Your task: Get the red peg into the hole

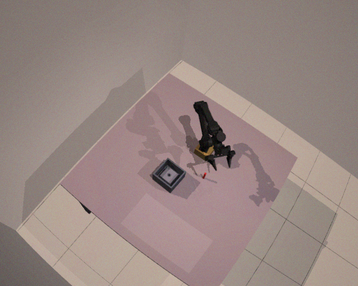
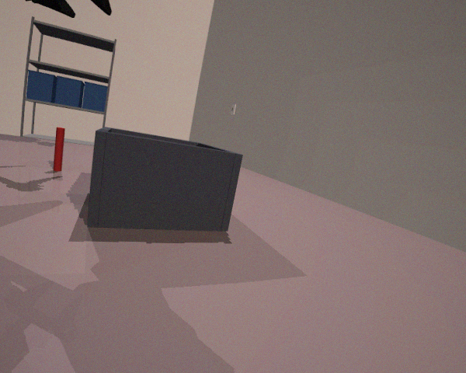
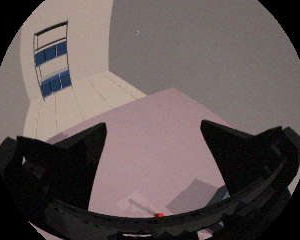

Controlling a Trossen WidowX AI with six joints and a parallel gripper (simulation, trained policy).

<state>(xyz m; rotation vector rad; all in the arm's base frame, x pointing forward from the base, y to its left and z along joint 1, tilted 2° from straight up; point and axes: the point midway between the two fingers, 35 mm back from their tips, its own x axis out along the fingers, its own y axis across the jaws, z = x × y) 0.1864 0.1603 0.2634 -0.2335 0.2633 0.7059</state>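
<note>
My gripper tip is 28 cm above the red peg, 9 cm to the left of it and 3 cm past it. The rest, counted from my gripper tip: dark grey box 31 cm to the right, 29 cm below, 8 cm ahead; light grey plate 31 cm to the right, 27 cm below, 8 cm ahead.
</note>
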